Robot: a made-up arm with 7 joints.
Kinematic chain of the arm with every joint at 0, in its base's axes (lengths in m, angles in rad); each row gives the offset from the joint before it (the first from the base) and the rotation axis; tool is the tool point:
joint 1: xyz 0 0 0.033 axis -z
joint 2: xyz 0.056 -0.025 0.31 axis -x
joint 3: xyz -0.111 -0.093 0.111 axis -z
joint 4: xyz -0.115 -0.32 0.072 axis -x
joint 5: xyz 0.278 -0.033 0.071 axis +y
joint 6: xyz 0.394 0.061 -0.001 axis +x
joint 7: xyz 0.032 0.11 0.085 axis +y
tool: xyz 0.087 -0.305 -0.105
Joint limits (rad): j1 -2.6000..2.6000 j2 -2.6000..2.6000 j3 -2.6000..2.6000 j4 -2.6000..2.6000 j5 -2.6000..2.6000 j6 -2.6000..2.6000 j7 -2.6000..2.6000
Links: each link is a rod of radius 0.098 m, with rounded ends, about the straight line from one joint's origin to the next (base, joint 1, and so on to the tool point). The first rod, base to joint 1, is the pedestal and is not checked.
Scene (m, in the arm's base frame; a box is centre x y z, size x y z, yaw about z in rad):
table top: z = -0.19
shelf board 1: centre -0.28 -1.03 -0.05 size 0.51 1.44 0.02 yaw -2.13
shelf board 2: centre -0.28 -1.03 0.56 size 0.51 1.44 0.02 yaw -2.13
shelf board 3: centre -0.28 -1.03 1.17 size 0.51 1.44 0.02 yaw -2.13
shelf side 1: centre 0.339 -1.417 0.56 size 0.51 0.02 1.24 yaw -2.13
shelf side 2: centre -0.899 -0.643 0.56 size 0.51 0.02 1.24 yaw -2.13
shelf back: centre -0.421 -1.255 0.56 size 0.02 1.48 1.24 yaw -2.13
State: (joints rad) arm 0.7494 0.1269 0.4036 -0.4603 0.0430 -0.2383 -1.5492
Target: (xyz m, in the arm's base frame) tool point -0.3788 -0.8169 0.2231
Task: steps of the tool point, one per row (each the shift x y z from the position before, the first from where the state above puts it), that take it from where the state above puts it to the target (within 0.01 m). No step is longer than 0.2 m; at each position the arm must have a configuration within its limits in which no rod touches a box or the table.
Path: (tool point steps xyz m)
1: 0.0494 0.0664 0.0324
2: 0.0550 0.0873 0.0136
3: 0.0614 0.1029 -0.0094
4: 0.0646 0.1118 -0.0366
5: -0.0794 -0.0607 -0.1520
6: -0.0502 -0.0160 -0.1590
7: -0.0157 0.0200 -0.1496
8: 0.0188 0.0450 -0.1265
9: -0.0692 -0.1148 -0.0109
10: -0.0643 -0.1003 -0.0003
11: -0.0536 -0.0838 0.0112

